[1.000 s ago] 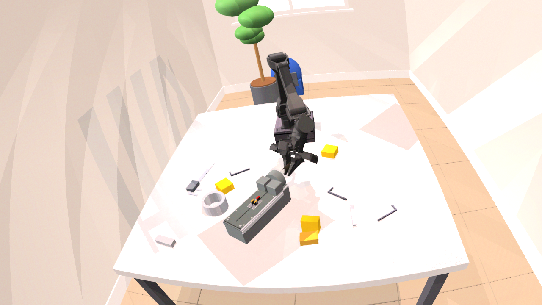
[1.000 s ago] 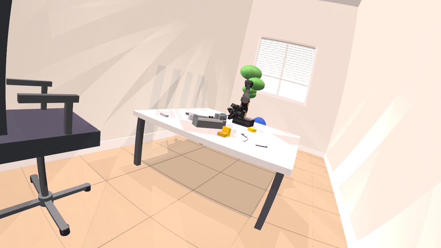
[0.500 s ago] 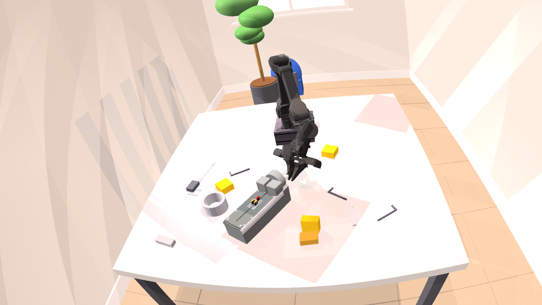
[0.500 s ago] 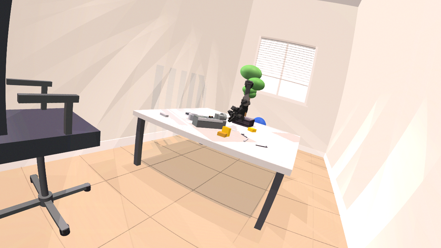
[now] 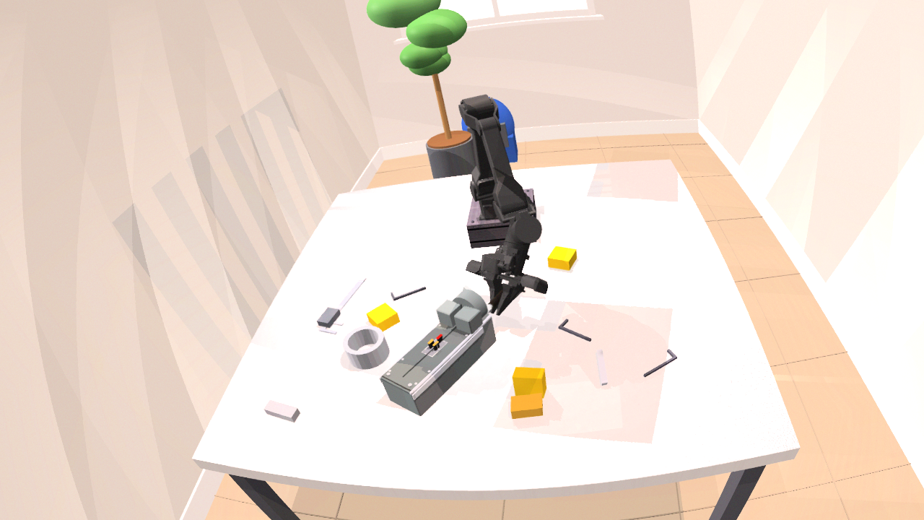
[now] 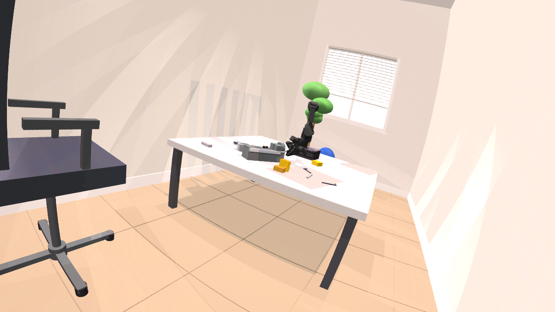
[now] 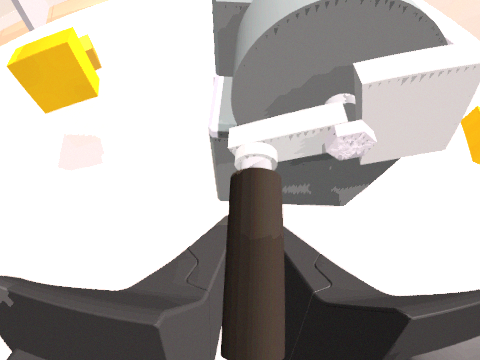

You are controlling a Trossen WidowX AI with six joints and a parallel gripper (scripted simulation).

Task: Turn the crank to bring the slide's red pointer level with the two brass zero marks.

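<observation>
Now: the red pointer 12 cm ahead of my gripper tip, 9 cm to the right of it and 4 cm above it. From my gripper tip the other things lie so: brown crank handle: 3 cm above, 2 cm behind, 1 cm to the left.
</observation>
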